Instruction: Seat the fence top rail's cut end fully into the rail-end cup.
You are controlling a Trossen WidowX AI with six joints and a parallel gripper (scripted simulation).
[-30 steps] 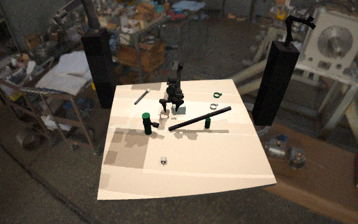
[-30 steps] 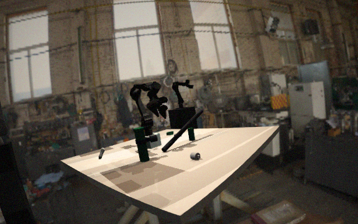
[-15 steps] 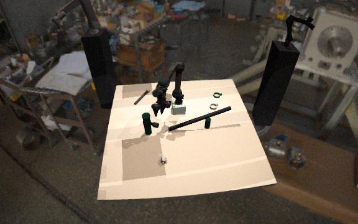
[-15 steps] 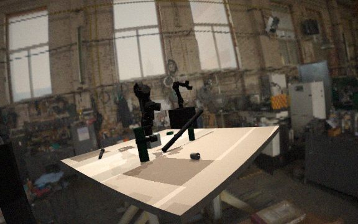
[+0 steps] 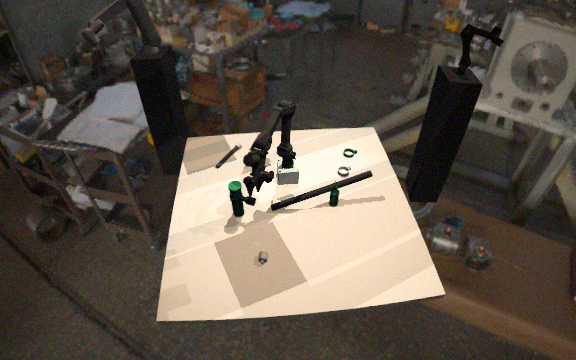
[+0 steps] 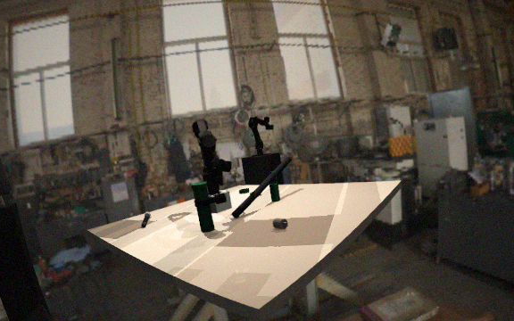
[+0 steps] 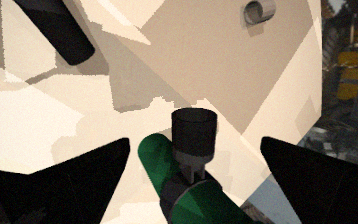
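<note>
Right now the dark rail-end cup is 10 mm ahead of my gripper tip, 30 mm to the right of it and 30 mm below it. Also, from my gripper tip: small grey cylinder 280 mm ahead, 60 mm to the left, 140 mm below; then small green post 100 mm behind, 410 mm to the left, 50 mm below.
</note>
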